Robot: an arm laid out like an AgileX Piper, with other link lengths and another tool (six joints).
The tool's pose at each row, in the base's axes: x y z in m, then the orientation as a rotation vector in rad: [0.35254, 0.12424, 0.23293, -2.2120, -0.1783, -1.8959]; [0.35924, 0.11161, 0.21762, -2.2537, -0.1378, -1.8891]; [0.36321, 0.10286, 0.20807, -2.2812, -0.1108, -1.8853]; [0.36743, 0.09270, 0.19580, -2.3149, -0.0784, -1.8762]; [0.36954, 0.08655, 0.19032, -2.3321, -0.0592, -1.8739]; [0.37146, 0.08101, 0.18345, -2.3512, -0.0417, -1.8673]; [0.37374, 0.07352, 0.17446, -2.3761, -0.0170, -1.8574]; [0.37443, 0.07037, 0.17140, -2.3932, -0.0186, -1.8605]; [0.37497, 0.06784, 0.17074, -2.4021, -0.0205, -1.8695]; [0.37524, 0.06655, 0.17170, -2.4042, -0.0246, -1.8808]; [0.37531, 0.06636, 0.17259, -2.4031, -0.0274, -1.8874]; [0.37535, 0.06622, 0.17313, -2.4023, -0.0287, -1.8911]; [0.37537, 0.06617, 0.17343, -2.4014, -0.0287, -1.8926]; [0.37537, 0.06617, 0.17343, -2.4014, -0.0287, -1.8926]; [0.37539, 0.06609, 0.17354, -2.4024, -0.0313, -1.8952]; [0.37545, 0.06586, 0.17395, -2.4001, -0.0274, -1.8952]
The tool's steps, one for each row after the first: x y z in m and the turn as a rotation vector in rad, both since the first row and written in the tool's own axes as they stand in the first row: [-0.01337, 0.01516, 0.00549, -0.0382, -0.0200, 0.0077]; [-0.02170, 0.02542, 0.00850, -0.0640, -0.0328, 0.0121]; [-0.03259, 0.03734, 0.01179, -0.0935, -0.0504, 0.0187]; [-0.03734, 0.04427, 0.01308, -0.1109, -0.0581, 0.0221]; [-0.04352, 0.05070, 0.01453, -0.1268, -0.0687, 0.0256]; [-0.05163, 0.05928, 0.01615, -0.1478, -0.0830, 0.0314]; [-0.05437, 0.06277, 0.01647, -0.1590, -0.0894, 0.0214]; [-0.05480, 0.06540, 0.01646, -0.1678, -0.0893, 0.0122]; [-0.05374, 0.06663, 0.01627, -0.1725, -0.0852, 0.0040]; [-0.05285, 0.06675, 0.01616, -0.1737, -0.0818, 0.0000]; [-0.05230, 0.06685, 0.01609, -0.1744, -0.0798, -0.0019]; [-0.05200, 0.06687, 0.01605, -0.1746, -0.0786, -0.0022]; [-0.05200, 0.06687, 0.01605, -0.1746, -0.0786, -0.0022]; [-0.05188, 0.06694, 0.01604, -0.1753, -0.0781, -0.0052]; [-0.05146, 0.06715, 0.01598, -0.1755, -0.0767, -0.0022]
